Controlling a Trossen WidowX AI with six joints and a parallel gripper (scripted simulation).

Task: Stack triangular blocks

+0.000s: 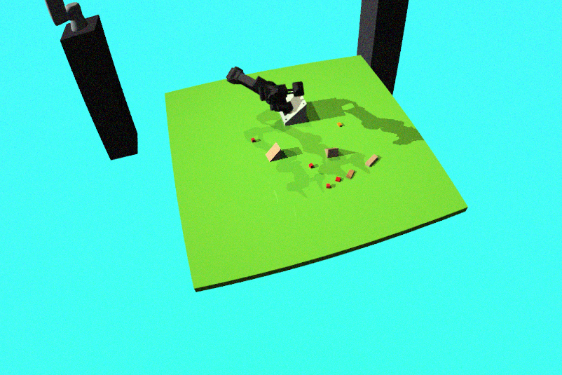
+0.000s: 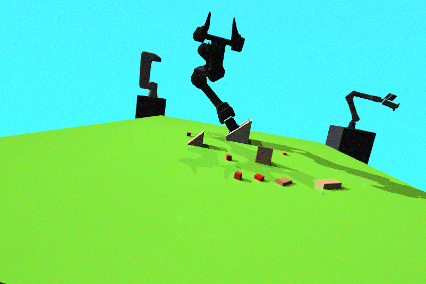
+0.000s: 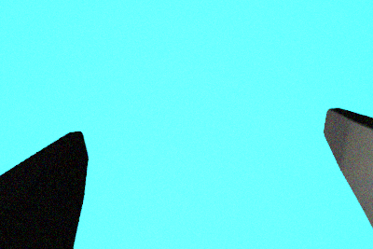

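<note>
Right now the triangular block is 2 cm behind my gripper tip, 22 cm to the left of it and 46 cm below it. Round my gripper tip: tiny orange block: 21 cm behind, 34 cm to the left, 47 cm below.
</note>
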